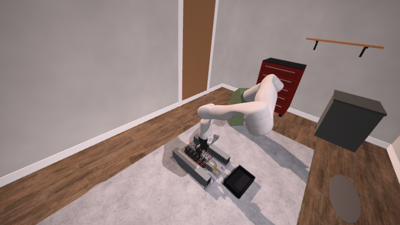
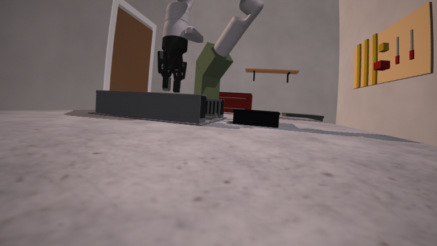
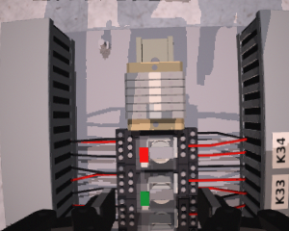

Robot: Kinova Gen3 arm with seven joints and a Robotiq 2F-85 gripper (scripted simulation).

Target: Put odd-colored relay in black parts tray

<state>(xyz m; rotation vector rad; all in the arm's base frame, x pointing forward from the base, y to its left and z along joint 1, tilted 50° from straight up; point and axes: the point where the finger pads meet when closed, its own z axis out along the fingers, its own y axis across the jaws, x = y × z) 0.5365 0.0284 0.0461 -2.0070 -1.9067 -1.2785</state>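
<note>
Now: hand 40 mm above the relay. Round my hand: black parts tray (240 mm to the left, 80 mm behind, 70 mm below).
</note>
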